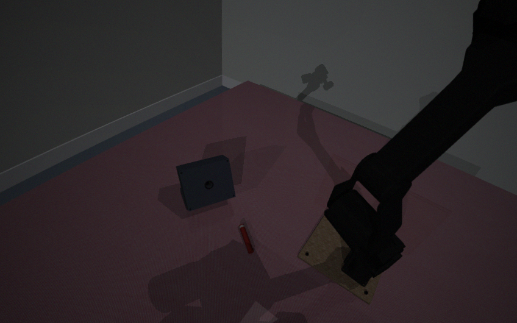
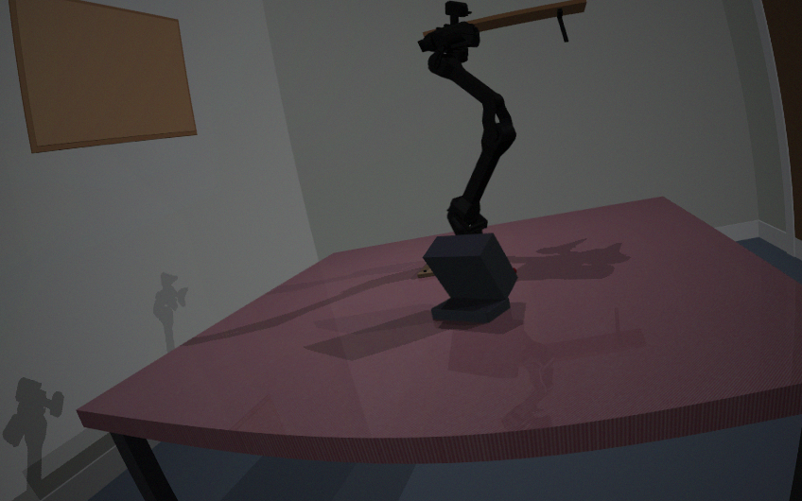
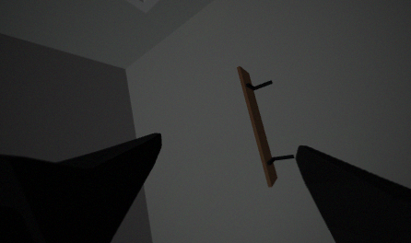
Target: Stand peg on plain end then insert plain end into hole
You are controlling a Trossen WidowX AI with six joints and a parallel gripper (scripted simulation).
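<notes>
My gripper tip is now 42 cm short of the peg, 1 cm to the right of it and 65 cm above it. The rest, counted from my gripper tip: sloped panel 57 cm ahead, 58 cm below; flat foot 60 cm ahead, 1 cm to the right, 65 cm below.
</notes>
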